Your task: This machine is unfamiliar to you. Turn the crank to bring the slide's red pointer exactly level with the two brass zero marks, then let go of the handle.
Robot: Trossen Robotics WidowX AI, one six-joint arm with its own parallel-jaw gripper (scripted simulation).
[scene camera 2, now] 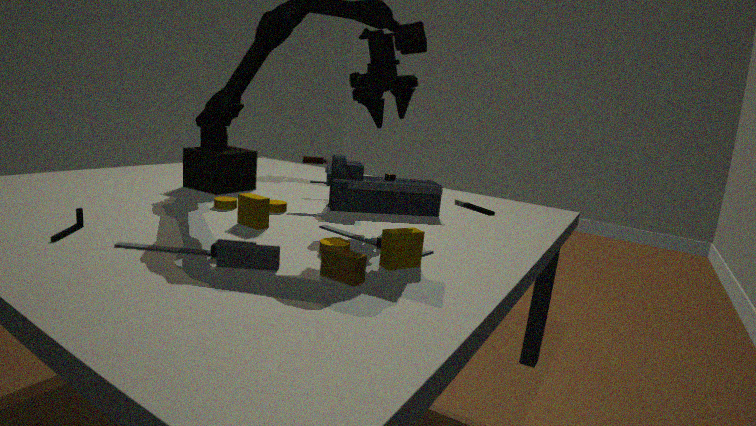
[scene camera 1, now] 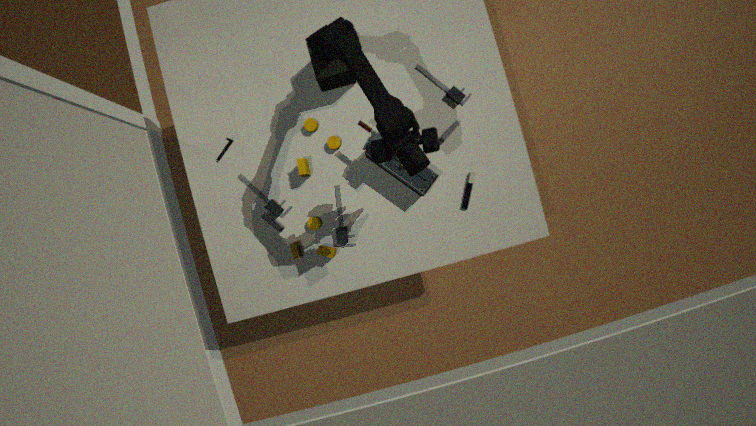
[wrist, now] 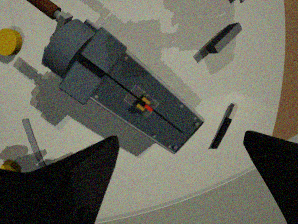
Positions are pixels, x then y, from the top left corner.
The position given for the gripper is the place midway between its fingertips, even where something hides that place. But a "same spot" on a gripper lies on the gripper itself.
The gripper shows in scene camera 2 (390, 123), in scene camera 1 and in the wrist view. The same spot on the gripper: (wrist: 79, 181) is (scene camera 1: 390, 151).
